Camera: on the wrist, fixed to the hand. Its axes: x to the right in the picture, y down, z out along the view.
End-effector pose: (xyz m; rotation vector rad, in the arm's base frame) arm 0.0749 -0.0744 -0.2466 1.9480 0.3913 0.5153
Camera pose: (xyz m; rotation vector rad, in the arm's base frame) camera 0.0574 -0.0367 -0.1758 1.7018 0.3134 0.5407
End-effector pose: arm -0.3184 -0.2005 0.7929 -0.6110 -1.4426 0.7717
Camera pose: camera -0.2594 -0.1523 0.7622 -0.8042 -1.5500 0.5893
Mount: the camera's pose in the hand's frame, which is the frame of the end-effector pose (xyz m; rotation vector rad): 0.0161 0.0483 -0.0644 -0.2542 0.0038 -0.0015
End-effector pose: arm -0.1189 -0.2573 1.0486 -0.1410 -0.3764 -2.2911
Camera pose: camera -0.0933 -0.3197 1.0018 -0.2639 -0.0816 -2.3329
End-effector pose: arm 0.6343 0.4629 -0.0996 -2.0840 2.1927 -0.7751
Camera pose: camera 0.5653 0.4687 -0.0555 1.9874 -2.1800 0.4749
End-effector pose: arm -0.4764 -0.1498 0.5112 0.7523 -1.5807 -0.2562
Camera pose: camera -0.4300 -0.1059 0.5628 0.5558 -1.5093 -0.4474
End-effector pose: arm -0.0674 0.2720 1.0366 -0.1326 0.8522 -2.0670
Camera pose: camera -0.0690 0.2748 0.9546 -0.2671 1.1151 -1.9536
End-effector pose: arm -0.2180 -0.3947 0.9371 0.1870 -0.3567 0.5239
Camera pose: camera -0.2118 -0.3293 0.8879 -0.0594 -0.4158 0.4726
